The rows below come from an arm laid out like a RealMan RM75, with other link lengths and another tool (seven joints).
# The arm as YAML. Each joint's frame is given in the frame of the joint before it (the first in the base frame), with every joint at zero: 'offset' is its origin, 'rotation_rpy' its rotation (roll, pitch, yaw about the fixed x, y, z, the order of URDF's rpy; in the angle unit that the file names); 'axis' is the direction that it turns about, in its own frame. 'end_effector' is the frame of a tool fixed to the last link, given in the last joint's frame.
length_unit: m
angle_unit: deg
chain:
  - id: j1
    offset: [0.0, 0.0, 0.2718]
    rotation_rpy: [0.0, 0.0, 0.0]
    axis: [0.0, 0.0, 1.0]
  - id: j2
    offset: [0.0, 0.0, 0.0]
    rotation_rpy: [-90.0, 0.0, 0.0]
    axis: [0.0, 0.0, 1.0]
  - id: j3
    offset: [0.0, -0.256, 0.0]
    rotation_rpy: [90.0, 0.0, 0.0]
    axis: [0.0, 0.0, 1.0]
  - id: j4
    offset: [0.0, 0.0, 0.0]
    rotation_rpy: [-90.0, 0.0, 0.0]
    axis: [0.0, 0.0, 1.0]
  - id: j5
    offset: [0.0, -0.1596, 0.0]
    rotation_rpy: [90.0, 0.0, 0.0]
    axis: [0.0, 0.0, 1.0]
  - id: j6
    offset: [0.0, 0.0, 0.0]
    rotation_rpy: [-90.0, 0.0, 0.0]
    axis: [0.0, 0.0, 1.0]
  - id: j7
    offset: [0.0, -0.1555, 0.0]
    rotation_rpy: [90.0, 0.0, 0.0]
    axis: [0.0, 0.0, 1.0]
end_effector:
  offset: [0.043, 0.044, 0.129]
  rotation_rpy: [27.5, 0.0, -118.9]
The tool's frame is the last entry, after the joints.
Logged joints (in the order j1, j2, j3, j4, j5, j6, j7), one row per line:
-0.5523, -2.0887, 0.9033, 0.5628, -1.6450, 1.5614, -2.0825
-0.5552, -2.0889, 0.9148, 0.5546, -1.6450, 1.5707, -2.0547
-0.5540, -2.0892, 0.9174, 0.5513, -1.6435, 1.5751, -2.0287
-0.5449, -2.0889, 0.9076, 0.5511, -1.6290, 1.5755, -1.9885
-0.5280, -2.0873, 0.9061, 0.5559, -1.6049, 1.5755, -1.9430
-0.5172, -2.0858, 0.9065, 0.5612, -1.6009, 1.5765, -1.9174
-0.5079, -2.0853, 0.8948, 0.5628, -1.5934, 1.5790, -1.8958
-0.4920, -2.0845, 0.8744, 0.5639, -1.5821, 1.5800, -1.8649
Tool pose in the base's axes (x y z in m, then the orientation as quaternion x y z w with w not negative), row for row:
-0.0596, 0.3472, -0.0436, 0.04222, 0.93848, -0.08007, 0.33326
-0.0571, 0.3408, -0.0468, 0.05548, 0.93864, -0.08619, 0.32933
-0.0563, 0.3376, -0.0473, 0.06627, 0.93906, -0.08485, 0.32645
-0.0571, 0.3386, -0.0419, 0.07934, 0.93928, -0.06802, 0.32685
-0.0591, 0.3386, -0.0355, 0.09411, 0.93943, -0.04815, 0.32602
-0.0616, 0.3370, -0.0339, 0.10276, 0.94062, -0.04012, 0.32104
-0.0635, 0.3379, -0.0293, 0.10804, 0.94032, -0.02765, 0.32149
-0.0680, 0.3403, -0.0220, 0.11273, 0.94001, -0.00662, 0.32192
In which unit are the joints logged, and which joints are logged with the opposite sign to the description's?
The joints are logged in radians. Opposite sign: j5.
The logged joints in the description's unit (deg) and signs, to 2 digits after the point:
-31.64, -119.67, 51.76, 32.25, 94.25, 89.46, -119.32
-31.81, -119.69, 52.41, 31.78, 94.25, 89.99, -117.73
-31.74, -119.70, 52.56, 31.59, 94.17, 90.25, -116.24
-31.22, -119.69, 52.00, 31.58, 93.33, 90.27, -113.93
-30.25, -119.59, 51.92, 31.85, 91.95, 90.27, -111.33
-29.63, -119.51, 51.94, 32.15, 91.72, 90.33, -109.86
-29.10, -119.48, 51.27, 32.25, 91.30, 90.47, -108.62
-28.19, -119.43, 50.10, 32.31, 90.65, 90.53, -106.85

